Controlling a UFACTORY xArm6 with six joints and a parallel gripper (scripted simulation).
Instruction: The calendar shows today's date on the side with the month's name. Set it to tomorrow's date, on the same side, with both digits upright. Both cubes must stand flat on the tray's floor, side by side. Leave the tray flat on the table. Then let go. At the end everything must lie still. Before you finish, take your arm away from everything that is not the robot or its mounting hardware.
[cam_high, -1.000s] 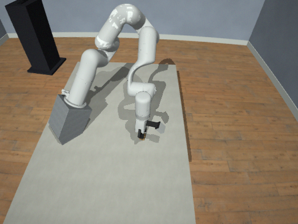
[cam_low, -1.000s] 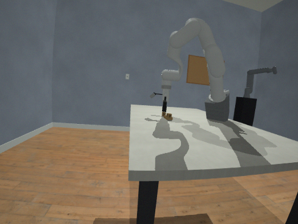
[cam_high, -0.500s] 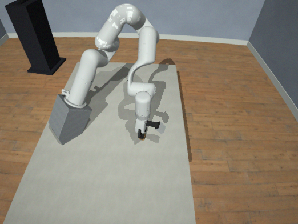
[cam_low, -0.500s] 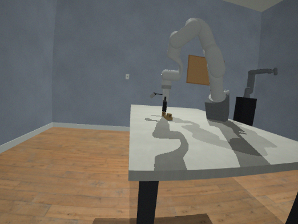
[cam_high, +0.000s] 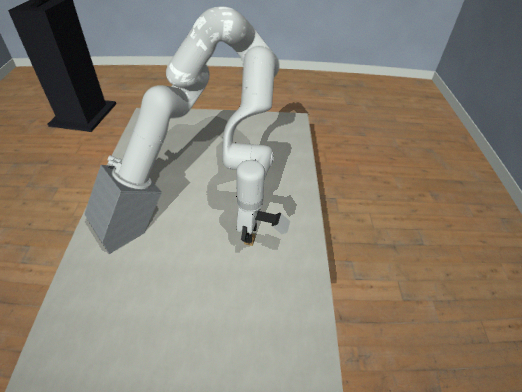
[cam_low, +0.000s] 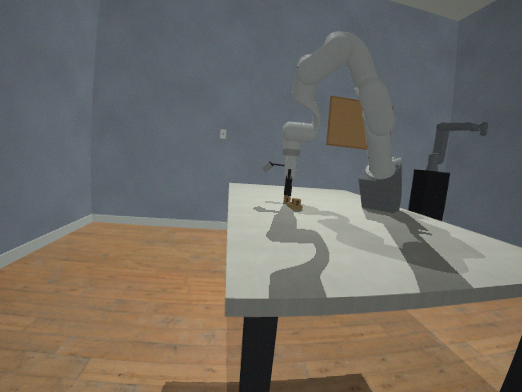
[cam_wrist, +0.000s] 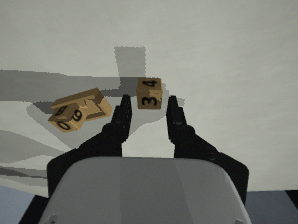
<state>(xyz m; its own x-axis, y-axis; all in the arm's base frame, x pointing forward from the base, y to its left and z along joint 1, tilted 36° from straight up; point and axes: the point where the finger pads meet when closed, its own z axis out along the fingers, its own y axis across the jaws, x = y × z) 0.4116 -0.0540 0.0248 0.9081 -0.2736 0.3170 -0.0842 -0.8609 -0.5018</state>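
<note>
Now: the wooden digit cube 40 mm below my hand. The rest, counted from my hand: wooden calendar tray 100 mm to the left, 50 mm below, 20 mm behind.
</note>
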